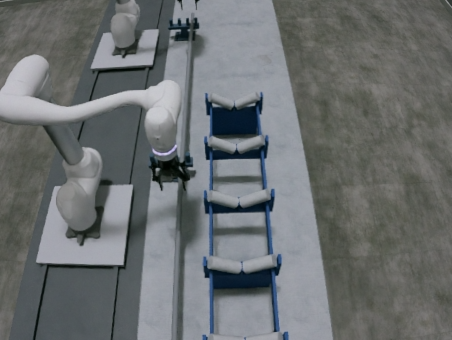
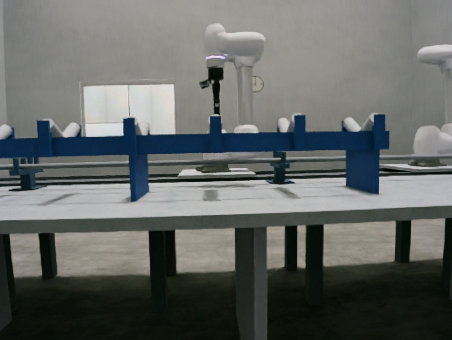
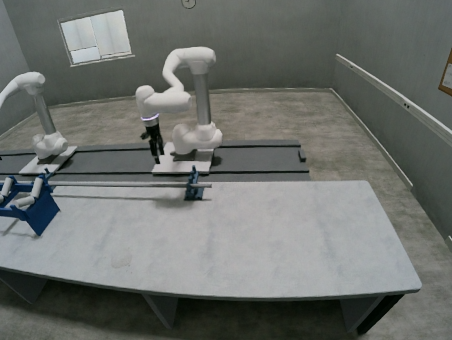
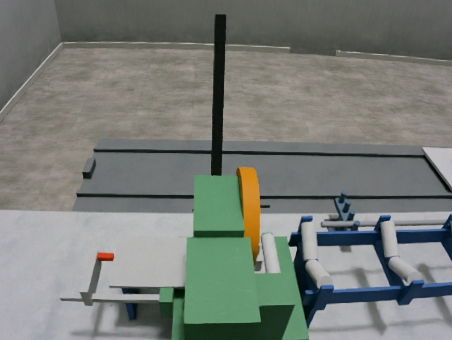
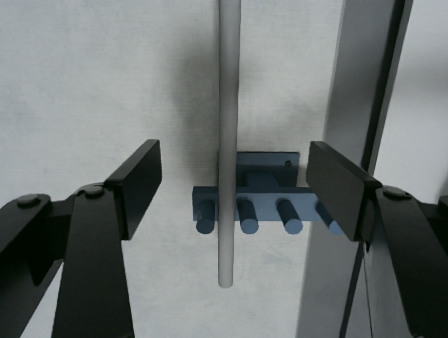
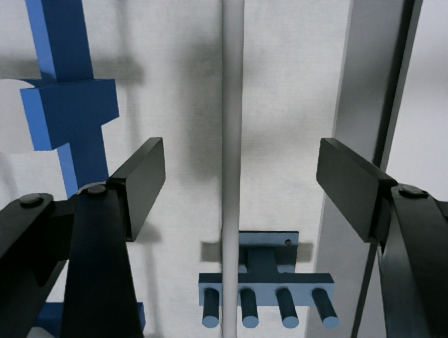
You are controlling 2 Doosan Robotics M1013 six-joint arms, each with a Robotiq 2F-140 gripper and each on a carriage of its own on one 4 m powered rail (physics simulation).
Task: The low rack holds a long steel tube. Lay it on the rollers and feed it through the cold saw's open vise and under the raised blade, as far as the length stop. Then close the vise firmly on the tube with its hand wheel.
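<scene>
The long steel tube (image 1: pixel 187 75) (image 2: pixel 320 159) (image 3: pixel 120 184) (image 4: pixel 400 223) (image 5: pixel 229 100) (image 6: pixel 232 125) lies level across the low rack's stands (image 3: pixel 194 186) (image 4: pixel 342 207) (image 5: pixel 270 210) (image 6: pixel 269 295), between pegs. My left gripper (image 1: pixel 188 6) (image 3: pixel 159 158) (image 5: pixel 234 160) is open above the tube, near its end; its fingers stand on either side of it. My right gripper (image 1: pixel 173 188) (image 6: pixel 241 158) is open above the tube near another stand, fingers likewise astride. The rollers (image 1: pixel 222 199) (image 4: pixel 310 240) bear no tube. The green cold saw (image 4: pixel 215 280) has a crank with a red handle (image 4: pixel 105 256); its vise jaws are mostly hidden.
The blue roller frame (image 1: pixel 211 235) (image 2: pixel 170 144) (image 4: pixel 350 295) runs parallel to the tube, close beside it. An orange blade guard (image 4: pixel 248 210) and a tall black post (image 4: pixel 218 100) rise at the saw. A grey plate (image 4: pixel 150 265) lies left of the saw.
</scene>
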